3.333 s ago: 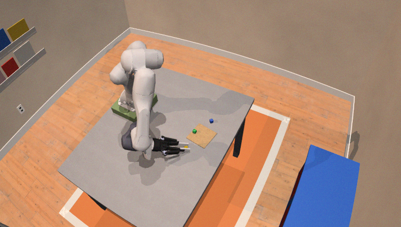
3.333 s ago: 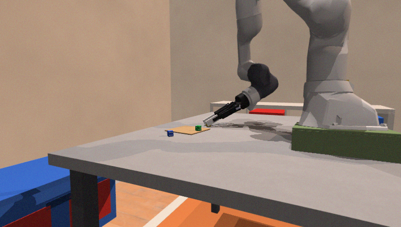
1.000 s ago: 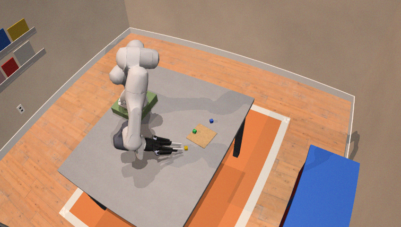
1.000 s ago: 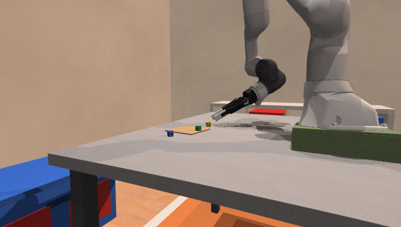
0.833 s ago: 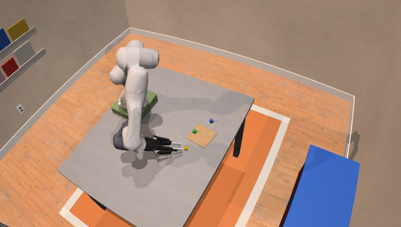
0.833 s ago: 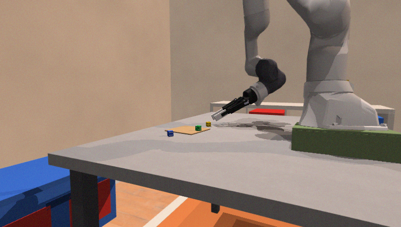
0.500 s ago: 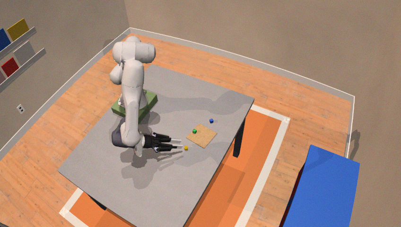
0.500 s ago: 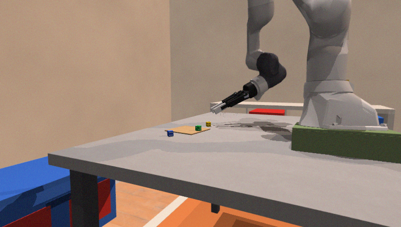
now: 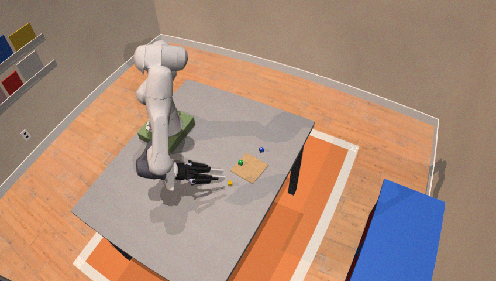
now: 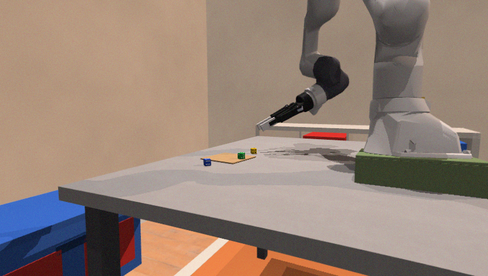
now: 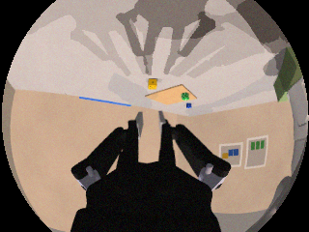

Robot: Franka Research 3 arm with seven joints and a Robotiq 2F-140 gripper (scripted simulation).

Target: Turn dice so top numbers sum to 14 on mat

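Right now my hand is 40 mm short of the yellow die, 30 mm to the right of it and 100 mm above it. Round my hand: tan mat (100 mm ahead, 160 mm to the left, 110 mm below); blue die (130 mm ahead, 280 mm to the left, 100 mm below); green die (50 mm ahead, 170 mm to the left, 100 mm below).
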